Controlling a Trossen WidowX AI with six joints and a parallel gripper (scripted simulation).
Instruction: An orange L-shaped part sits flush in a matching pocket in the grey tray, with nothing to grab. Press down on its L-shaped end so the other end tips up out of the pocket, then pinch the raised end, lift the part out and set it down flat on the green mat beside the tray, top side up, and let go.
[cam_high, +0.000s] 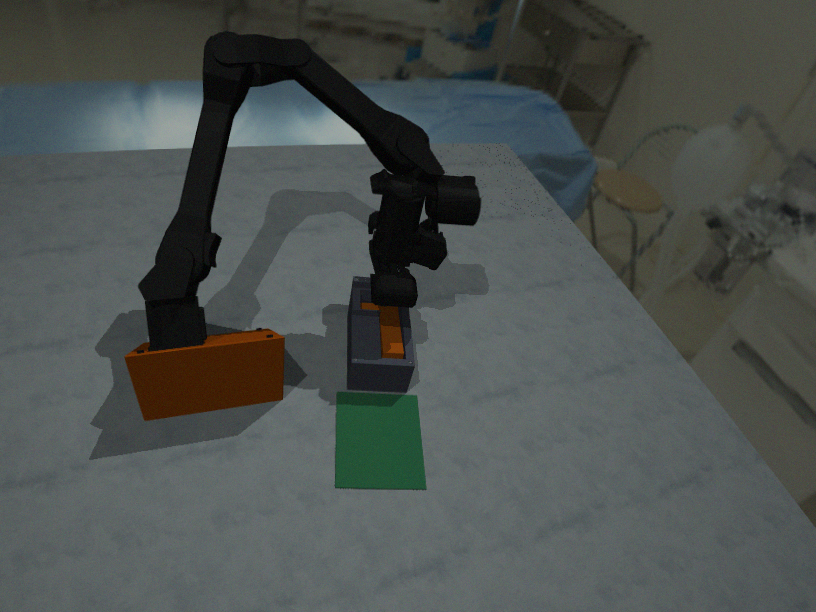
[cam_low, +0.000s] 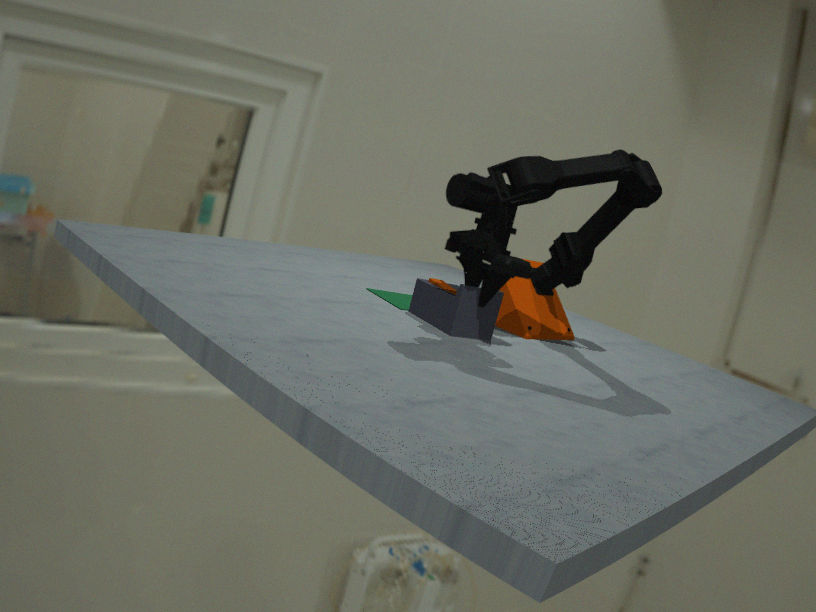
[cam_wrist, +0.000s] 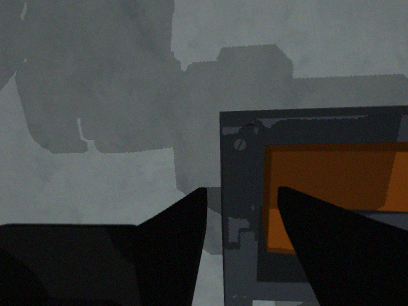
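Now: the orange l-shaped part 20 mm behind my gripper tip, 50 mm to the right of it and 10 mm below it. From my gripper tip the other things lie so: green mat: 60 mm behind, 210 mm to the right, 70 mm below.
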